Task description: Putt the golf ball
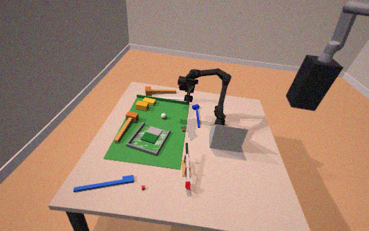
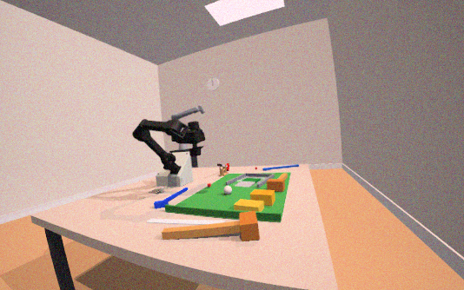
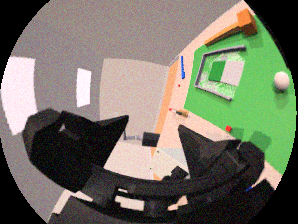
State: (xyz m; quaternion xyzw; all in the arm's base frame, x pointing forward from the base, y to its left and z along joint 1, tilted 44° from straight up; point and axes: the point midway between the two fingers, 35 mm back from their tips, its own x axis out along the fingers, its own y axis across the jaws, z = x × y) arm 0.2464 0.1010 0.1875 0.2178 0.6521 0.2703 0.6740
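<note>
Right now the wooden stand is 70 mm behind my gripper tip, 350 mm to the left of it and 260 mm below it. Also, from my gripper tip: red putter (80 mm behind, 380 mm to the left, 230 mm below); then white golf ball (180 mm ahead, 90 mm to the right, 270 mm below).
</note>
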